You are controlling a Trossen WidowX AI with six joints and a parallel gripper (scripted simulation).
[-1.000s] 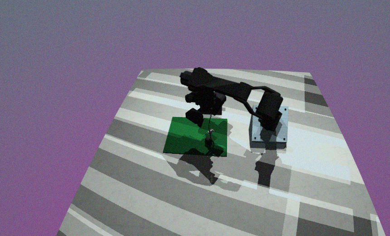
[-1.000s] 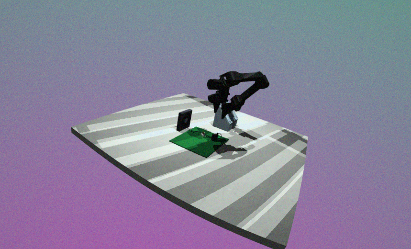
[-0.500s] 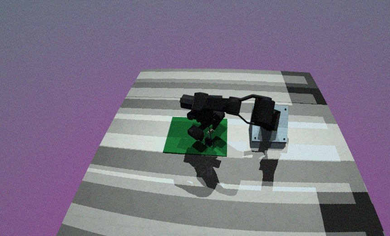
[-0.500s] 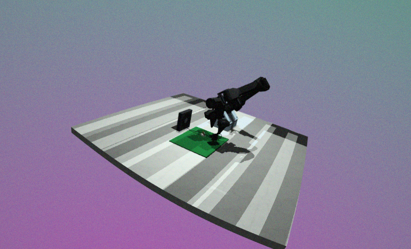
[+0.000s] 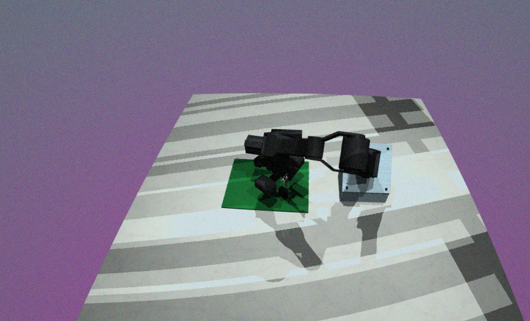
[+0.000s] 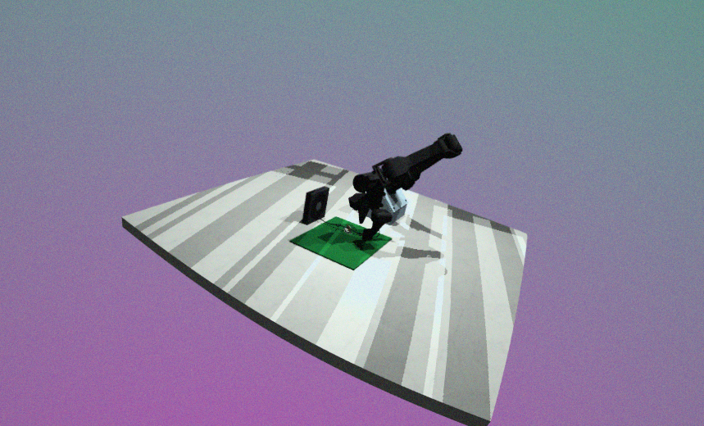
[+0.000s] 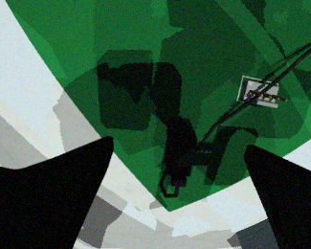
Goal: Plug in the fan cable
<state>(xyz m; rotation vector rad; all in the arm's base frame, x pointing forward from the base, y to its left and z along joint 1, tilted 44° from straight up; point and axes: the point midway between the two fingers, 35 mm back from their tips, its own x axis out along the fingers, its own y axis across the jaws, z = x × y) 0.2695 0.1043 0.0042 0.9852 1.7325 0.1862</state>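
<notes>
My gripper tip is now 20 mm above the black plug and 10 mm past it. From my gripper tip the other things lie so: green board (60 mm below, 60 mm ahead, 50 mm to the right); black square fan (210 mm to the right, 10 mm ahead, 10 mm above); pale header (80 mm to the right, 40 mm below, 10 mm behind).
</notes>
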